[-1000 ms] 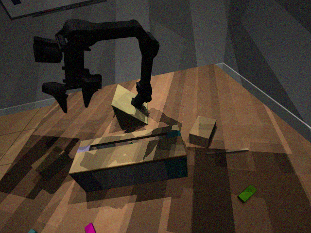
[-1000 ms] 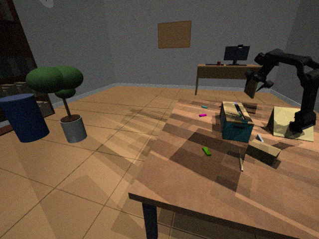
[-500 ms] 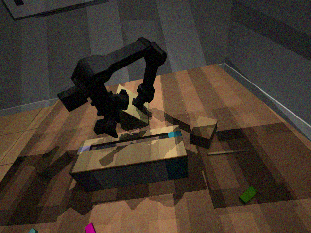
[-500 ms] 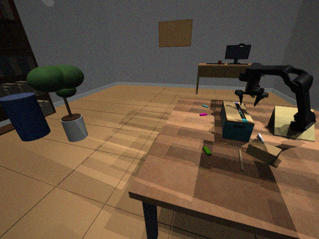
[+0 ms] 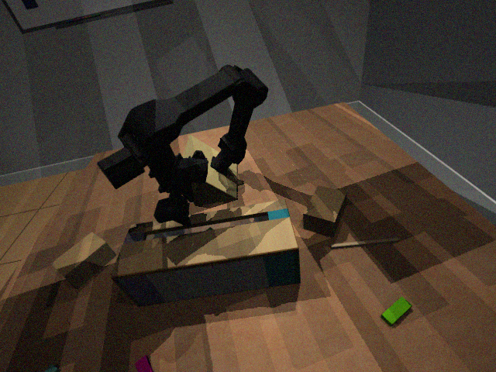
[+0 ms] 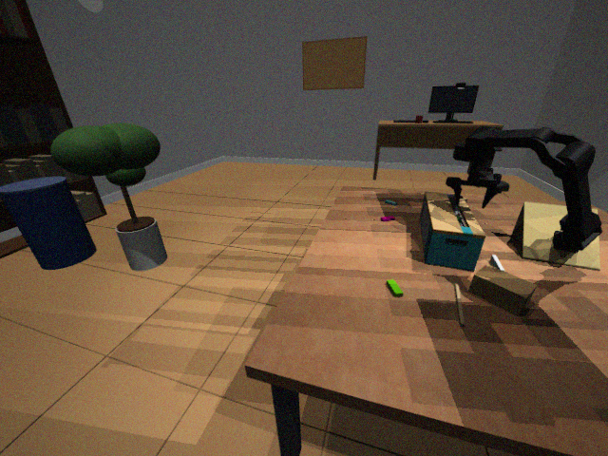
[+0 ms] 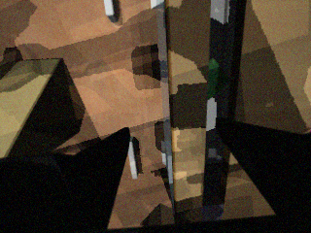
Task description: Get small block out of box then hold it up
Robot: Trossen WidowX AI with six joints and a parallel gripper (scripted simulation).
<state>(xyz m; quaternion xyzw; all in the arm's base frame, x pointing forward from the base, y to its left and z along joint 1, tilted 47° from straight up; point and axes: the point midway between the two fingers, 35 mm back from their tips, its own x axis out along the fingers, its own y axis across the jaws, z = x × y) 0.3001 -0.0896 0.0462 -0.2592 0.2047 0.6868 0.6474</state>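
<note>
Right now the long box is 30 mm ahead of my gripper tip, 40 mm to the left of it and 70 mm below it. The rest, counted from my gripper tip: small green block: 50 mm ahead, 40 mm to the left, 50 mm below; thin stick: 40 mm ahead, 410 mm to the left, 130 mm below.
</note>
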